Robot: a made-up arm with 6 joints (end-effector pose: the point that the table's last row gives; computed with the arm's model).
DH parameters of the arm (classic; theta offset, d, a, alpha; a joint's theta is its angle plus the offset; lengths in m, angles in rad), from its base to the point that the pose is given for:
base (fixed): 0 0.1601 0 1.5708
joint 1: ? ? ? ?
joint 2: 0 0.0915 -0.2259 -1.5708
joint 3: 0 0.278 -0.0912 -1.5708
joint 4: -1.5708 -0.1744 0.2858 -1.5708
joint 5: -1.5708 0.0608 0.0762 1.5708
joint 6: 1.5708 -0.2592 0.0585 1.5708
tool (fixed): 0 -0.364 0 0
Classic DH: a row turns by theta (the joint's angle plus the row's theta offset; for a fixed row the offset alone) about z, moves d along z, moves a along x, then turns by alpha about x.
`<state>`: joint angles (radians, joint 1 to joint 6).
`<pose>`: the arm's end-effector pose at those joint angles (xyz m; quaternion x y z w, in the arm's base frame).
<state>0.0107 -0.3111 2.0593 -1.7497 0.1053 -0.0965</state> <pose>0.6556 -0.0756 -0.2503 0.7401 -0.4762 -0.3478 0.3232</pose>
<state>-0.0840 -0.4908 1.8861 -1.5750 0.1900 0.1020</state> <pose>0.5918 -0.0134 -0.3731 0.7420 -0.3992 -0.2557 0.4740</pose>
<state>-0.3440 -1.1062 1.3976 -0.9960 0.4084 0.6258</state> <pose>0.2806 0.0770 -0.6577 0.6799 0.0269 0.2036 0.7039</pose>
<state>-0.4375 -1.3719 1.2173 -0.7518 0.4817 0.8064</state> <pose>0.1950 0.0629 -0.7283 0.6031 0.2013 0.4274 0.6427</pose>
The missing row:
joint 1: 0 -0.0959 0.0797 1.5708
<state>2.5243 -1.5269 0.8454 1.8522 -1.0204 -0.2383</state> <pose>-0.1084 0.2563 -0.0104 0.5413 0.0254 -0.2411 0.8051</pose>
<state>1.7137 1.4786 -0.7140 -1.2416 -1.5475 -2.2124</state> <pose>0.1287 0.1652 -0.3181 -0.2059 -0.4958 -0.3736 0.7564</pose>
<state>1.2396 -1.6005 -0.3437 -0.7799 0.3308 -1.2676</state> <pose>0.5863 -0.3385 1.0723 -0.0026 -0.8318 0.3773 0.4071</pose>
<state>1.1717 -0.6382 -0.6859 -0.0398 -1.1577 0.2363</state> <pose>0.2191 -0.8495 0.4751 -0.7093 -0.2106 -0.0699 0.6690</pose>
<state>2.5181 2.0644 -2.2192 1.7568 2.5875 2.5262</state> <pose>-0.1453 1.0163 0.1130 0.6883 0.1500 -0.1611 0.6912</pose>
